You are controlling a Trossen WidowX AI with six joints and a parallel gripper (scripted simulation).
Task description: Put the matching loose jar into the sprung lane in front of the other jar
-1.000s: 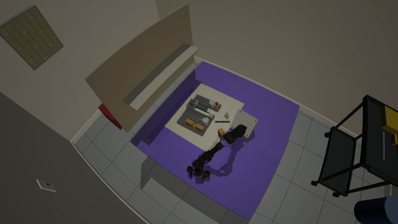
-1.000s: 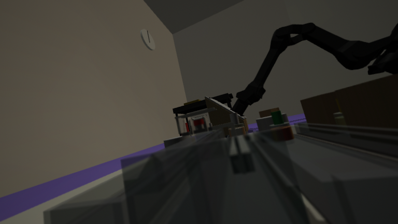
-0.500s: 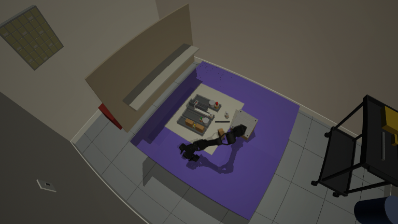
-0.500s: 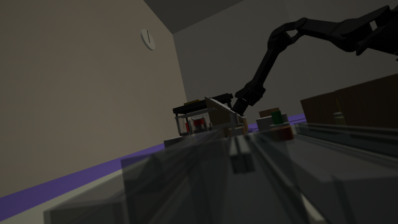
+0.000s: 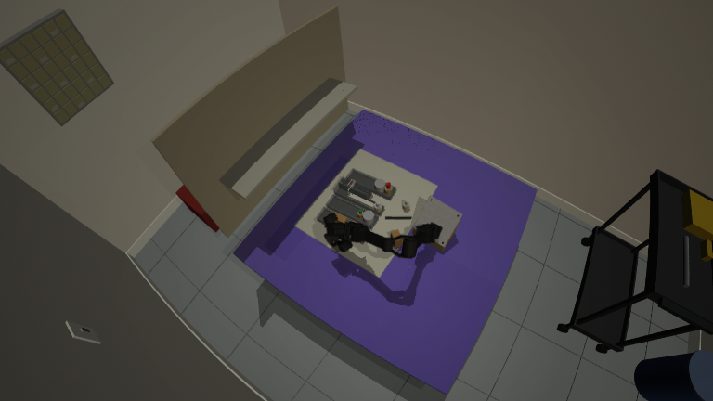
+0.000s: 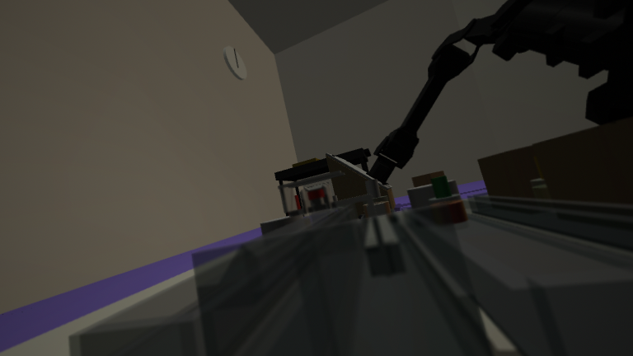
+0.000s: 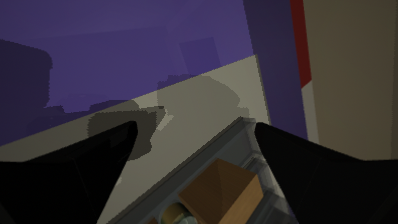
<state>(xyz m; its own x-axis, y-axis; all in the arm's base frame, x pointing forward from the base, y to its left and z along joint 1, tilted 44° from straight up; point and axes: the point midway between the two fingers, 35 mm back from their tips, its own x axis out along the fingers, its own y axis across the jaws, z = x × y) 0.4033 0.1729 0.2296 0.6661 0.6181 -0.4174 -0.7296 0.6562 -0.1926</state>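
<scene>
Right now the black bar is 220 mm behind my gripper tip, 300 mm to the right of it and 70 mm below it. Also, from my gripper tip: cardboard box (280 mm behind, 180 mm to the right, 40 mm below).
</scene>
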